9 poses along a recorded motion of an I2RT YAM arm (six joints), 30 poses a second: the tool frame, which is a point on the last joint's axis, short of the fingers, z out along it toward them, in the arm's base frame.
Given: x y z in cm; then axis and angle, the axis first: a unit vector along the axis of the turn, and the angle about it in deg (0 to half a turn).
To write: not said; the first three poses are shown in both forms.
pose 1, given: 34.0 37.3 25.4 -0.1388 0.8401 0.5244 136.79
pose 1, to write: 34.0 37.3 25.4 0.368 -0.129 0.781 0.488
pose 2, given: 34.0 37.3 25.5 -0.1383 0.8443 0.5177 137.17
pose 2, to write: 34.0 37.3 25.5 0.365 -0.129 0.786 0.482
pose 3, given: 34.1 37.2 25.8 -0.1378 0.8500 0.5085 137.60
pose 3, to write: 34.1 37.2 25.8 0.362 -0.128 0.792 0.474
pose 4, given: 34.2 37.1 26.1 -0.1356 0.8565 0.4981 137.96
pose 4, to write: 34.2 37.1 26.1 0.359 -0.127 0.799 0.465
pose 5, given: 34.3 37.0 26.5 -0.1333 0.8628 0.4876 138.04
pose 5, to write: 34.3 37.0 26.5 0.358 -0.124 0.806 0.455
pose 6, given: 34.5 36.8 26.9 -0.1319 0.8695 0.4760 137.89
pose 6, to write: 34.5 36.8 26.9 0.359 -0.123 0.811 0.444
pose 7, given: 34.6 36.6 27.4 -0.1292 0.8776 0.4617 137.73
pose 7, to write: 34.6 36.6 27.4 0.361 -0.121 0.819 0.431
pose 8, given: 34.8 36.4 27.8 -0.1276 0.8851 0.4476 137.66
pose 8, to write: 34.8 36.4 27.8 0.361 -0.119 0.825 0.417
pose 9, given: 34.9 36.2 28.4 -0.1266 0.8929 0.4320 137.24
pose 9, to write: 34.9 36.2 28.4 0.365 -0.118 0.831 0.402
